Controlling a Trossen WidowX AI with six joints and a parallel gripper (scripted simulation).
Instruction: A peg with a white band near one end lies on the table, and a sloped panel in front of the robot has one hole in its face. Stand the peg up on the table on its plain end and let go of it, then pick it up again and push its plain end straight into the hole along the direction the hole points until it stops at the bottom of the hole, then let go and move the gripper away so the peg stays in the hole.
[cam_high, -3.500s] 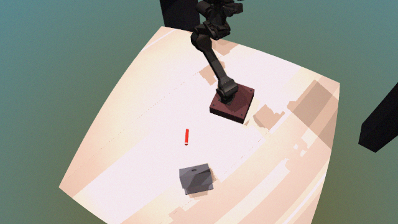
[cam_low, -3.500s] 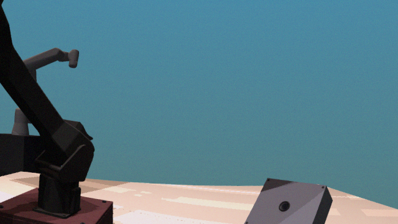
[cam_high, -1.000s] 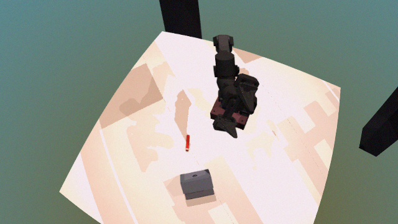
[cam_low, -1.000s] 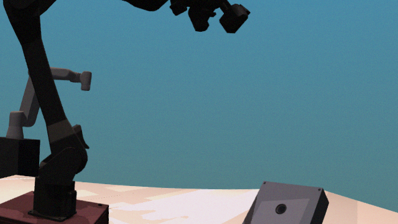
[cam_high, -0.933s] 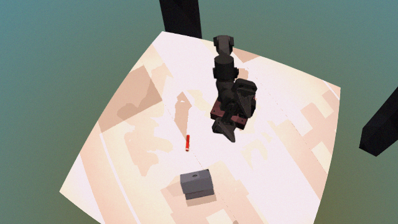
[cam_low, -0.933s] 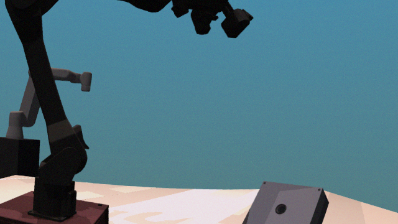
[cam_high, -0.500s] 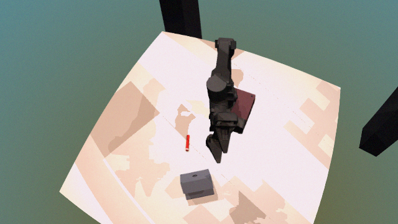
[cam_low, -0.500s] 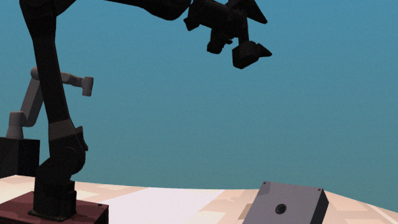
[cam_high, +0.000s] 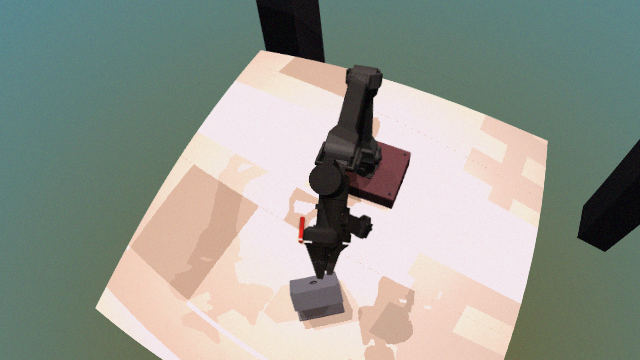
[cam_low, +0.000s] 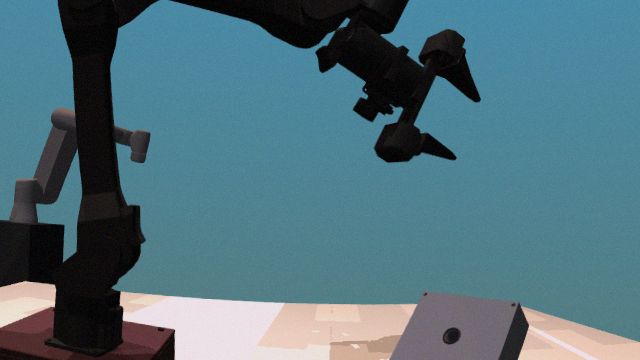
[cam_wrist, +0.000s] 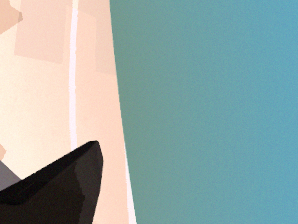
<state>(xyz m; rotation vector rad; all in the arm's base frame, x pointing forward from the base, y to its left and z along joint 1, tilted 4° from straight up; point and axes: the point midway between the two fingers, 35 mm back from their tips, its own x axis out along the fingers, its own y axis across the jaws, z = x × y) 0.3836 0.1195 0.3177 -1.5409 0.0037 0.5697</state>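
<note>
The red peg lies 170 mm behind my gripper tip, 200 mm to the right of it and 330 mm below it. Round my gripper tip: grey sloped panel 20 mm behind, 60 mm to the right, 270 mm below.
</note>
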